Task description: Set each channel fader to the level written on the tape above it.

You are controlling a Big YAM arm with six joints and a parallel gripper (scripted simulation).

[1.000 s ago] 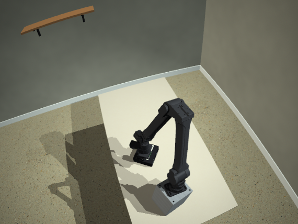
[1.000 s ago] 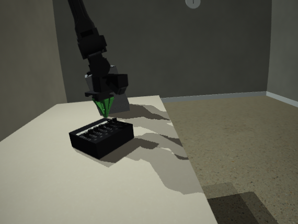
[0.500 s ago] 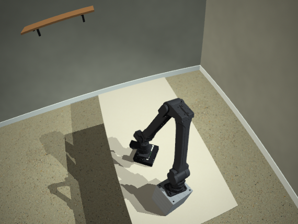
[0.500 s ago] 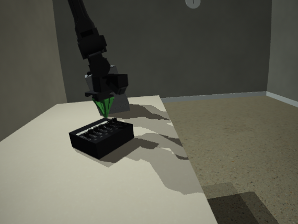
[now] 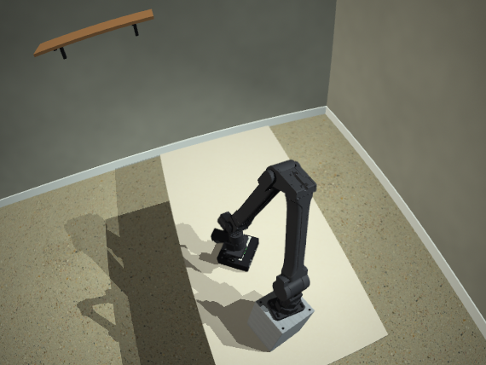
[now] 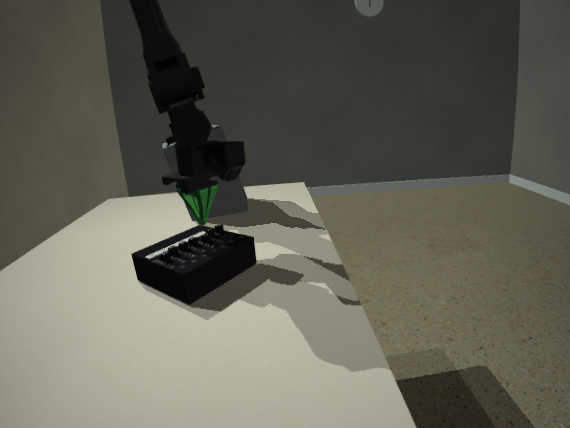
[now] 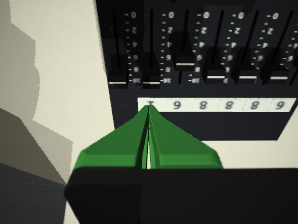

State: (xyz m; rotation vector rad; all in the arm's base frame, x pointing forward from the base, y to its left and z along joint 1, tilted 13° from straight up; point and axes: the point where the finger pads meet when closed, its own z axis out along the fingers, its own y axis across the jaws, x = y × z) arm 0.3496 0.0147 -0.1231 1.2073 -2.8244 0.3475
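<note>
Now: the master fader cap 30 mm to the left of my hand and 20 mm below it. From my hand the other things lie so: channel 2 fader 80 mm ahead, 40 mm to the right, 20 mm below; channel 1 fader cap 100 mm ahead, 50 mm to the right, 20 mm below.
</note>
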